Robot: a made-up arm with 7 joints.
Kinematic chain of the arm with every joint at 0, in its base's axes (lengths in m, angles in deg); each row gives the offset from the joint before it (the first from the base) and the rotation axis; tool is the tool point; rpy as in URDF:
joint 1: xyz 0 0 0.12 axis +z
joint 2: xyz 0 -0.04 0.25 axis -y
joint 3: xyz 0 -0.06 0.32 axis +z
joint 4: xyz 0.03 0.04 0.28 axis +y
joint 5: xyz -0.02 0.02 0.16 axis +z
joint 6: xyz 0 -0.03 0.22 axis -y
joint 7: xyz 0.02 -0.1 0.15 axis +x
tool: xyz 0 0 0 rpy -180 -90 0
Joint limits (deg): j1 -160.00..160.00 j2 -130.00..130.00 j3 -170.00..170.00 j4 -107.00..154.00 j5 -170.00..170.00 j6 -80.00..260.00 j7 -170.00..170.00
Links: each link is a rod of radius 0.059 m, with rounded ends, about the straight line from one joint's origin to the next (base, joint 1, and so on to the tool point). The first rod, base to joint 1, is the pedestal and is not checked.
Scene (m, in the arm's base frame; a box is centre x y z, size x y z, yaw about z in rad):
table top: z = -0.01
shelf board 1: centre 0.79 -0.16 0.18 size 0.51 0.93 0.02 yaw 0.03
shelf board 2: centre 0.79 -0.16 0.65 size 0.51 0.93 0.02 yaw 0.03
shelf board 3: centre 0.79 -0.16 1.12 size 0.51 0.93 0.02 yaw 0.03
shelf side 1: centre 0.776 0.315 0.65 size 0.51 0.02 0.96 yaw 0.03
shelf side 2: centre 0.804 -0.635 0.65 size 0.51 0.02 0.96 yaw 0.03
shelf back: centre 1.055 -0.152 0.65 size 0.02 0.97 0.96 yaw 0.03
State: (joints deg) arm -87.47 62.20 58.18 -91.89 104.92 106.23 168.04
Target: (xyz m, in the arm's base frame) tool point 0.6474 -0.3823 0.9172
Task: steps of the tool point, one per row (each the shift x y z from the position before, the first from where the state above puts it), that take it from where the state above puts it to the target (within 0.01 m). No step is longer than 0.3 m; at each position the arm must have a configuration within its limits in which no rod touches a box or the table.
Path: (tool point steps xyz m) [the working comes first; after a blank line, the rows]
Joints at the target: -4.18 -44.65 94.19 -64.85 95.12 106.58 168.04
Straight joint move there: clear.

1: -0.1034 -0.1676 0.1938
2: -0.0339 -0.2251 0.1675
3: 0.0545 -0.2492 0.1280
4: 0.1458 -0.2339 0.0782
5: 0.2229 -0.1810 0.0222
6: 0.2710 -0.0996 -0.0359
7: 0.2805 -0.0041 -0.0913
8: 0.2498 0.0878 -0.1405

